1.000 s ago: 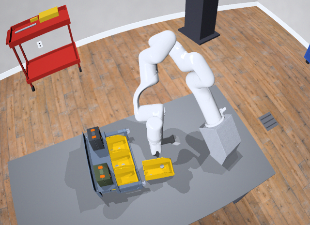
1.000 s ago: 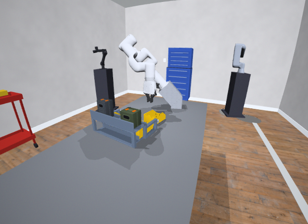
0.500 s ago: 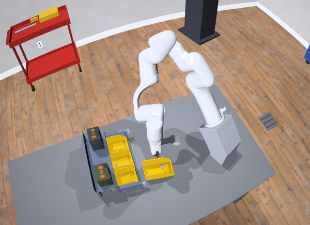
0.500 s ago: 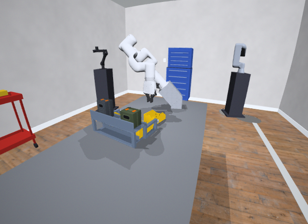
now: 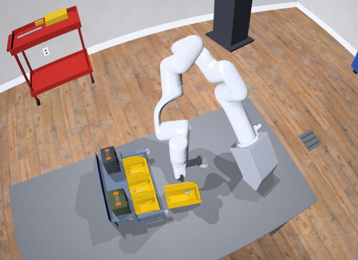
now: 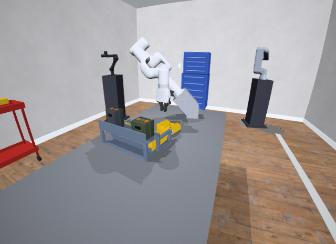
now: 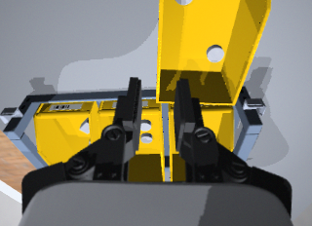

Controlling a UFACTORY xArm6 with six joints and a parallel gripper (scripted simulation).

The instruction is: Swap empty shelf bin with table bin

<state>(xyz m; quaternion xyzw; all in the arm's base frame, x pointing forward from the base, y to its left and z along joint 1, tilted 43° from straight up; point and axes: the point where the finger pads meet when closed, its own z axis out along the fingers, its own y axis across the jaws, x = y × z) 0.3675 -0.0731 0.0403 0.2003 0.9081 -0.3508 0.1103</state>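
The shelf lip is 160 mm below my hand, 90 mm to the right of it and 90 mm ahead of it. Round my hand: olive box 310 mm ahead, 60 mm to the right, 20 mm below; dark grey box 270 mm to the right, 230 mm ahead, 10 mm below.
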